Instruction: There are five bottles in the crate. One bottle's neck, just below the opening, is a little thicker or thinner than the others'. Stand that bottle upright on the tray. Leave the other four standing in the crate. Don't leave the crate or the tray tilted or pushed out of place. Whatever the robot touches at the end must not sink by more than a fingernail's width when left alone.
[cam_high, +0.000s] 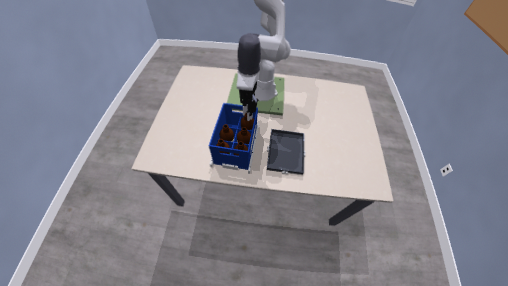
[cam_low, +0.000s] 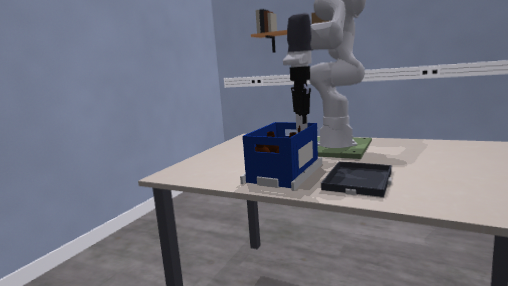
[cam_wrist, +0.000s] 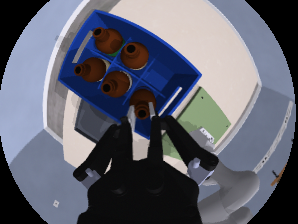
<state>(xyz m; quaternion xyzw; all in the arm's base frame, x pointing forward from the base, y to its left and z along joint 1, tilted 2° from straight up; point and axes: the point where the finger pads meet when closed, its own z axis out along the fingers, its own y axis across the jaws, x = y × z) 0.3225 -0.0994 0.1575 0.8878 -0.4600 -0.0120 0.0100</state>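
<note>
The bottle is 90 mm below my hand. Round my hand: blue crate: 80 mm ahead, 60 mm to the right, 100 mm below; then dark tray: 120 mm ahead, 210 mm to the left, 170 mm below.
</note>
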